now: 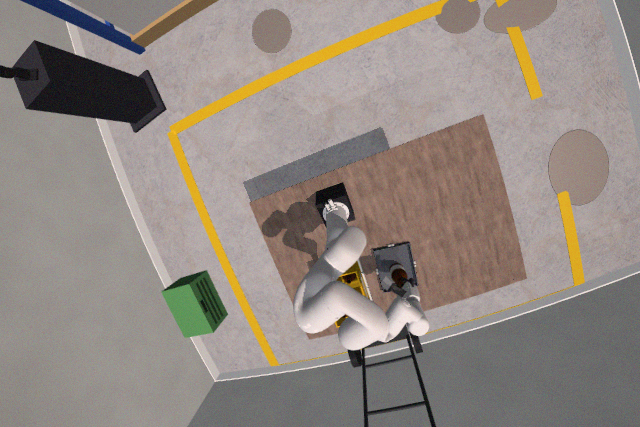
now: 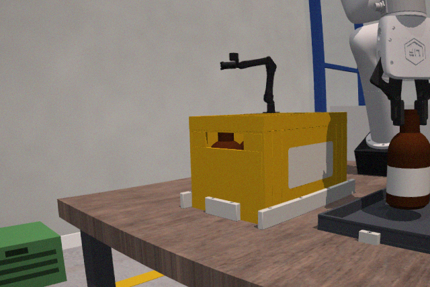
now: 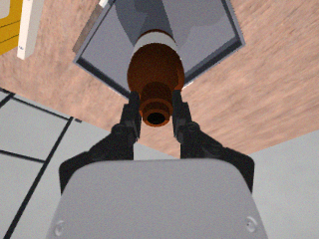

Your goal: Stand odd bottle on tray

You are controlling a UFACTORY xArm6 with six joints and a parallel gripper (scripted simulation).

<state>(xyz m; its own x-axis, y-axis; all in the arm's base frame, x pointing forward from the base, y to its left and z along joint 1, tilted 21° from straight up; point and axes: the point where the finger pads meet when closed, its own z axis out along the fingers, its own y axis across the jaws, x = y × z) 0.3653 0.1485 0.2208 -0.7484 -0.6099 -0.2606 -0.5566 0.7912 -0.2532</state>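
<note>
Now: the dark tray 160 mm below my hand. From my hand the other things lie so: yellow crate: 30 mm behind, 270 mm to the right, 90 mm below.
</note>
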